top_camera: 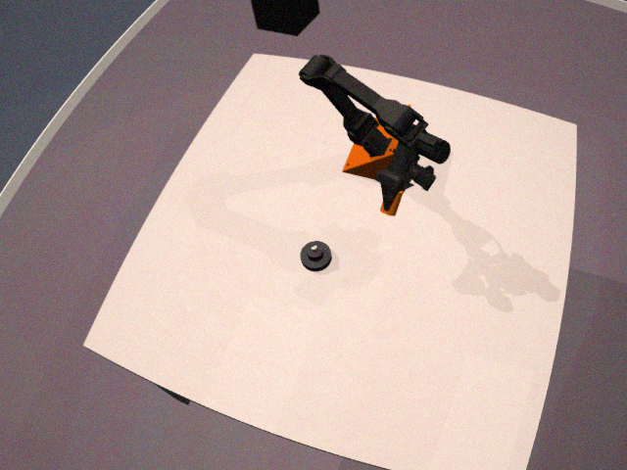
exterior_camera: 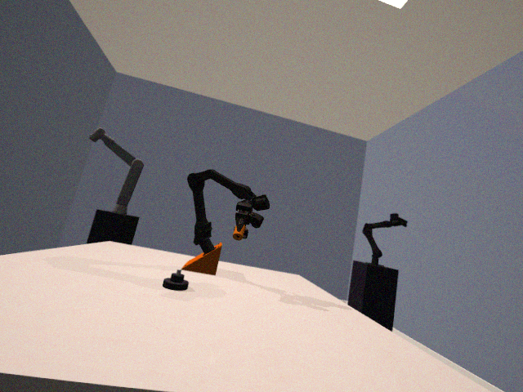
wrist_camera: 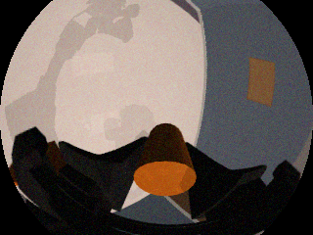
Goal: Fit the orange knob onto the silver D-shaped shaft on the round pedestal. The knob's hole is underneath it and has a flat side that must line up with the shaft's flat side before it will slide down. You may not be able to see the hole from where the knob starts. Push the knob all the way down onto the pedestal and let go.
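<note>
Right now the orange knob is 2 cm behind my gripper tip and 2 cm above it. Also, from my gripper tip: black round pedestal: 18 cm below, 17 cm to the right, 10 cm ahead.
</note>
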